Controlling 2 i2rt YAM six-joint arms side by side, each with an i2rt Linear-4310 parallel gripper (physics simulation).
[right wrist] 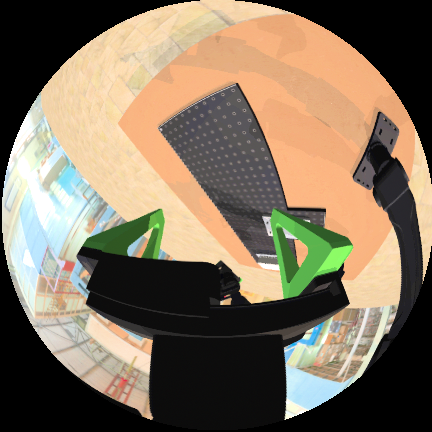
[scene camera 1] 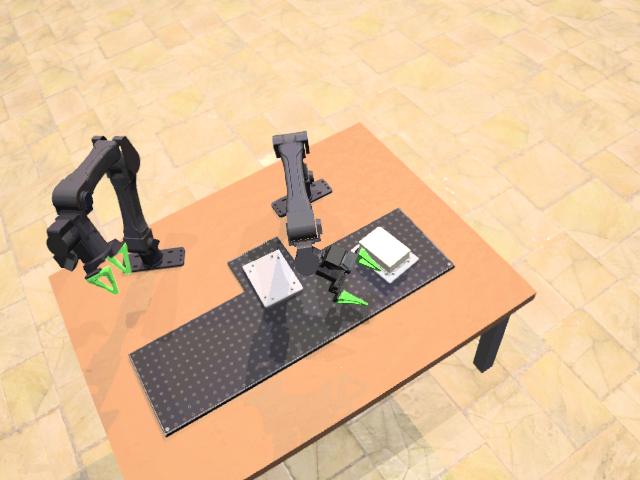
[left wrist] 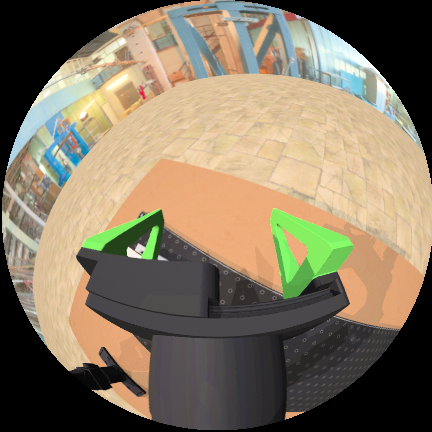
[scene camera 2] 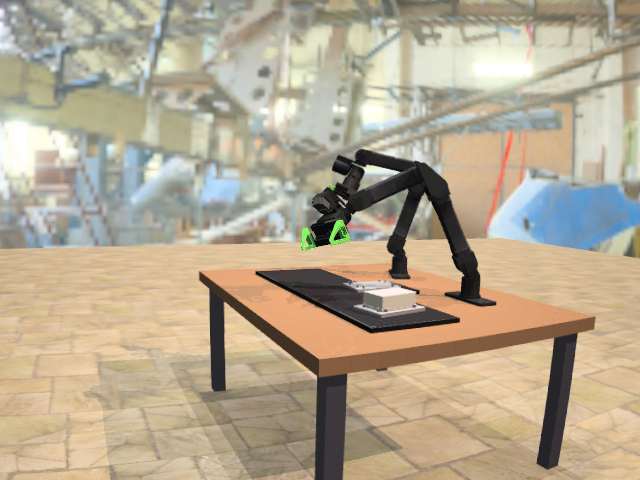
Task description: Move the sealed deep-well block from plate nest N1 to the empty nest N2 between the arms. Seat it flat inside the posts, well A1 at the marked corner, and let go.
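Where they show: left gripper, fingertip midpoint: (right wrist: 223, 270) (scene camera 1: 374, 287) (left wrist: 216, 214) (scene camera 2: 315, 246); right gripper, fingertip midpoint: (right wrist: 217, 214) (scene camera 1: 123, 283); left arm's base, origin of the base link: (left wrist: 119, 372) (scene camera 2: 469, 300); right arm's base, origin of the base link: (right wrist: 376, 152) (scene camera 1: 153, 261) (scene camera 2: 399, 275).
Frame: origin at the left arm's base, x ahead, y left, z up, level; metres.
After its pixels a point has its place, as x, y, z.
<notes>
The sealed deep-well block (scene camera 1: 385, 246) {0.357, 0.085, 0.067} (scene camera 2: 388, 298) {0.388, 0.132, 0.059}, white and box-shaped, sits on nest N1's white plate (scene camera 1: 391, 278) {0.435, 0.052, 0.025} (scene camera 2: 419, 308) {0.285, 0.130, 0.023}. Part of the block (left wrist: 134, 252) {0.411, 0.107, 0.066} shows through a finger in the left wrist view. The empty nest N2 (scene camera 1: 271, 279) {0.245, -0.237, 0.024} (scene camera 2: 369, 285) {0.253, -0.224, 0.025} is a white plate with small corner posts; its marked corner cannot be made out. My left gripper (scene camera 1: 373, 286) {0.520, -0.061, 0.181} (scene camera 2: 317, 246) {0.520, -0.061, 0.181} (left wrist: 216, 214) {0.520, -0.061, 0.181} is open and empty, high above the board and apart from the block. My right gripper (scene camera 1: 123, 283) {0.205, -0.602, 0.255} (right wrist: 217, 214) {0.205, -0.602, 0.255} is open and empty at the far left in scene camera 1, mostly hidden in scene camera 2.
Both nests stand on a black perforated board (scene camera 1: 196, 356) {0.348, -0.526, 0.013} (scene camera 2: 299, 284) {0.449, -0.367, 0.013} on the orange-brown table (scene camera 1: 232, 423) {0.567, -0.523, 0.000} (scene camera 2: 516, 320) {0.054, 0.282, 0.000}. In scene camera 1 my left arm (scene camera 1: 298, 180) {0.265, -0.110, 0.379} reaches over the board beside N2, and my right arm (scene camera 1: 126, 196) {-0.043, -0.499, 0.290} stands at the left.
</notes>
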